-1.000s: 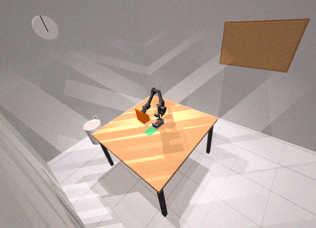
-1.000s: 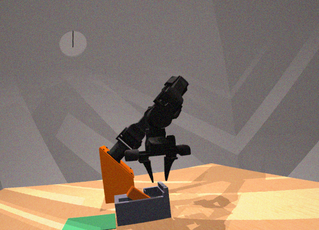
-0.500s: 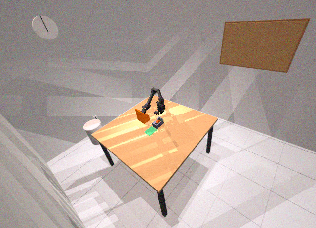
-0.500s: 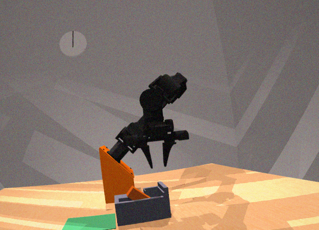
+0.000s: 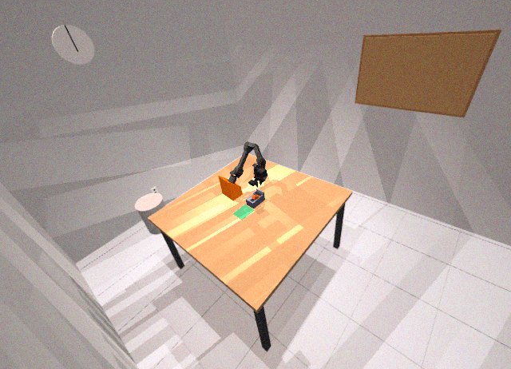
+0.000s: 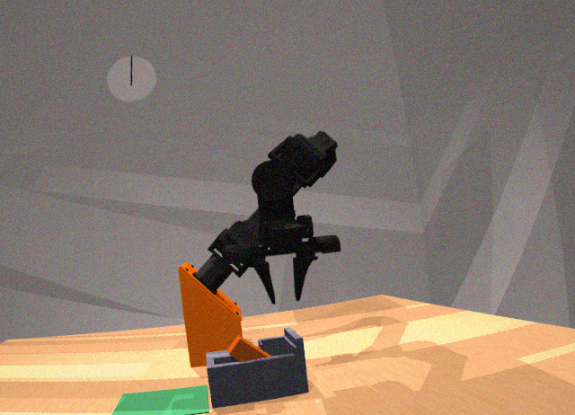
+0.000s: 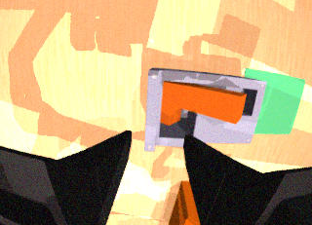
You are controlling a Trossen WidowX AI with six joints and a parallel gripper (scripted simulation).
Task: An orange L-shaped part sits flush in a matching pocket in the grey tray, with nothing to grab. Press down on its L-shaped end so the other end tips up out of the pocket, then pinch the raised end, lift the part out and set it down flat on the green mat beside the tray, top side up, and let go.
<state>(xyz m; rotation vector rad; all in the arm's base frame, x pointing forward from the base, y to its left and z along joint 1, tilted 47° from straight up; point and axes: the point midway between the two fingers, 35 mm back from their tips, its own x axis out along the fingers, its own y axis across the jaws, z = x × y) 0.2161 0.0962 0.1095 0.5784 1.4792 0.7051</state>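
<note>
The orange L-shaped part lies 10 cm below my gripper tip and 4 cm to the right of it. The rest, counted from my gripper tip: green mat 22 cm to the right, 16 cm below, 2 cm ahead.
</note>
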